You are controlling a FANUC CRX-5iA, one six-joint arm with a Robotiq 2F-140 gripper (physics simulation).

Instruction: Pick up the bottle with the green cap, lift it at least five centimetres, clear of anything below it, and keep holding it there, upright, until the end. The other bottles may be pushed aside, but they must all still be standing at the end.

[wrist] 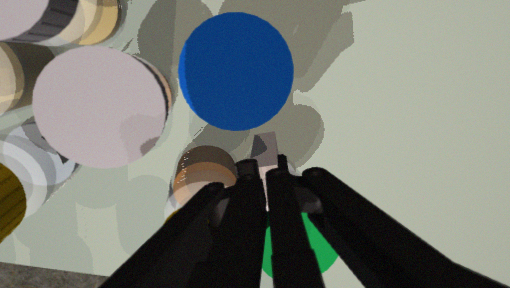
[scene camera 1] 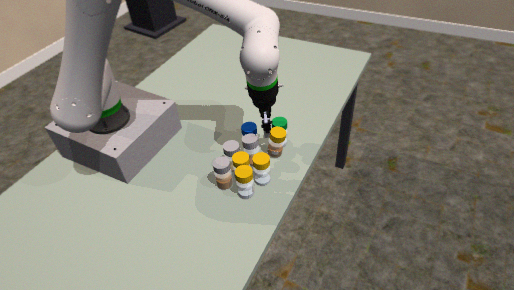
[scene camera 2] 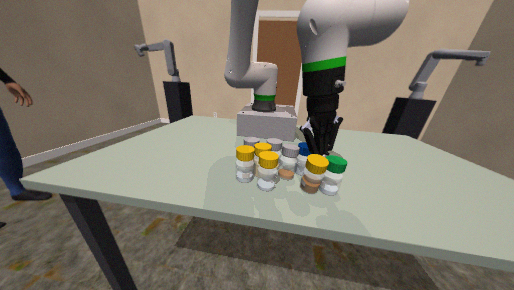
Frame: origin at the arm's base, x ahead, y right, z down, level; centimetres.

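Seen in the pictures: gripper, between the fingertips: (wrist: 267, 149) (scene camera 1: 268, 136); arm's base, origin of its link: (scene camera 1: 108, 119) (scene camera 2: 263, 109).
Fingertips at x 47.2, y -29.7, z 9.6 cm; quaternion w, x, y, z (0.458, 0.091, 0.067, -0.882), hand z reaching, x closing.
Offsets run from my fingertips to a thing's top centre. Level surfaces: height alone.
The bottle with the green cap {dx +3.4, dy -2.4, dz -6.5 cm} (scene camera 1: 279, 124) (scene camera 2: 333, 175) (wrist: 322, 245) stands upright on the table at the edge of the group. In the wrist view the fingers partly cover its cap. My gripper (scene camera 1: 267, 130) (scene camera 2: 322, 152) (wrist: 267, 149) is shut with nothing between its fingers. The fingertips are low, between the green-capped bottle and the blue-capped bottle {dx -4.3, dy +5.2, dz -6.5 cm} (scene camera 1: 249, 129) (scene camera 2: 303, 159) (wrist: 236, 71). A yellow-capped bottle {dx +5.3, dy +3.0, dz -7.3 cm} (scene camera 1: 277, 141) (scene camera 2: 314, 173) with brown contents stands close beside the green-capped one.
Several grey-capped bottles, one nearest the blue cap {dx -0.3, dy +10.2, dz -7.0 cm} (scene camera 1: 250, 143) (scene camera 2: 289, 156) (wrist: 100, 106), and several yellow-capped bottles {dx +6.2, dy +23.1, dz -6.5 cm} (scene camera 1: 244, 181) {dx +7.7, dy +15.7, dz -6.5 cm} (scene camera 2: 267, 170) stand in the group. The table {dz +4.0 cm} (scene camera 1: 165, 240) (scene camera 2: 150, 185) has its edge near the green-capped bottle. The robot base (scene camera 1: 145, 135) (scene camera 2: 265, 125) stands behind.
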